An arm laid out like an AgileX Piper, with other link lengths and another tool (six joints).
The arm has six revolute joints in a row. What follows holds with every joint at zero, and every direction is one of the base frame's.
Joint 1 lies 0.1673 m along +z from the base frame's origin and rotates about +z.
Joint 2 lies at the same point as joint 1 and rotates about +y.
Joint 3 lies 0.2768 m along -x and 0.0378 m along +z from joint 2 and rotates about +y.
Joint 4 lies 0.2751 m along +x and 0.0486 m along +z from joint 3 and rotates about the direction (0.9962, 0, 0.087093).
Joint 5 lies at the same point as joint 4 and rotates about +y.
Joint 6 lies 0.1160 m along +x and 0.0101 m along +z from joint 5 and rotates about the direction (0.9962, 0, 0.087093).
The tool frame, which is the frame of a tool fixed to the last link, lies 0.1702 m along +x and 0.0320 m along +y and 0.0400 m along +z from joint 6; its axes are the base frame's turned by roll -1.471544, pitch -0.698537 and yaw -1.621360 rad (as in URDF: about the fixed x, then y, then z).
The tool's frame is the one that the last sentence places.
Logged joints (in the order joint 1, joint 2, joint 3, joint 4, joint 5, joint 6), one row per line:
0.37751, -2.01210, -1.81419, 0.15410, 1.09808, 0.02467
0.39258, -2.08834, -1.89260, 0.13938, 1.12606, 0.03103
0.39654, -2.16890, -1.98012, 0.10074, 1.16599, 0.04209
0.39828, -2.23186, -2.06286, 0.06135, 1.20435, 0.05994
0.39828, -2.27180, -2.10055, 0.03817, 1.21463, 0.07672
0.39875, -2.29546, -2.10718, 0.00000, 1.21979, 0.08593
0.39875, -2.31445, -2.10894, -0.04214, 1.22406, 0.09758
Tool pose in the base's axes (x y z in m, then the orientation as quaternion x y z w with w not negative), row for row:
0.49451, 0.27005, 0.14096, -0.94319, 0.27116, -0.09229, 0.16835
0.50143, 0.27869, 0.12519, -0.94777, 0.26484, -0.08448, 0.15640
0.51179, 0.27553, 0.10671, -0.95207, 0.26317, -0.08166, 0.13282
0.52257, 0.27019, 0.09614, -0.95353, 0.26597, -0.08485, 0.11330
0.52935, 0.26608, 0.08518, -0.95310, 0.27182, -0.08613, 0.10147
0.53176, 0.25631, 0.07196, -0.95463, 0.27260, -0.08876, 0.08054
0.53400, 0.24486, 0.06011, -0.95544, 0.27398, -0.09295, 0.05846
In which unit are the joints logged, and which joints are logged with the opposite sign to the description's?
The joints are logged in radians. Opposite sign: joint 2.
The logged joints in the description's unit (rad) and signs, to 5 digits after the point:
0.37751, 2.01210, -1.81419, 0.15410, 1.09808, 0.02467
0.39258, 2.08834, -1.89260, 0.13938, 1.12606, 0.03103
0.39654, 2.16890, -1.98012, 0.10074, 1.16599, 0.04209
0.39828, 2.23186, -2.06286, 0.06135, 1.20435, 0.05994
0.39828, 2.27180, -2.10055, 0.03817, 1.21463, 0.07672
0.39875, 2.29546, -2.10718, 0.00000, 1.21979, 0.08593
0.39875, 2.31445, -2.10894, -0.04214, 1.22406, 0.09758

